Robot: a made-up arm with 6 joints. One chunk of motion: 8 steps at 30 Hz.
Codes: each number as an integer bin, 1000 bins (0 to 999) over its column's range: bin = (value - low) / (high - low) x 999, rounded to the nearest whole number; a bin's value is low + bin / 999 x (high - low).
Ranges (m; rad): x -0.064..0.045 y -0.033..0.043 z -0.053..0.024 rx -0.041..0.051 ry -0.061..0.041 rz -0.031..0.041
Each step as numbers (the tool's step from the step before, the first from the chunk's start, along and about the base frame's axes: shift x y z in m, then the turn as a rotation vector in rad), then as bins.
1 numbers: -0.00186 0.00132 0.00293 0.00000 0.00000 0.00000
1 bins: 570 451 726 445 597 430
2 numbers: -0.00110 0.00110 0.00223 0.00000 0.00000 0.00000
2 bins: 576 448 717 445 597 430
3 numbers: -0.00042 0.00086 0.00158 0.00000 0.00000 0.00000
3 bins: 583 445 708 445 597 430
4 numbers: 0.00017 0.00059 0.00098 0.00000 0.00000 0.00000
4 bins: 588 442 700 445 597 430
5 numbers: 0.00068 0.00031 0.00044 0.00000 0.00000 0.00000
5 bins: 593 438 693 445 597 430
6 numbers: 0.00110 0.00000 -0.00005 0.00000 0.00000 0.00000
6 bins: 597 434 687 445 597 430
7 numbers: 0.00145 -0.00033 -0.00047 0.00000 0.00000 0.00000
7 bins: 600 429 682 445 597 430
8 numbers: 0.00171 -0.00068 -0.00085 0.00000 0.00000 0.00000
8 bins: 602 425 677 445 597 430
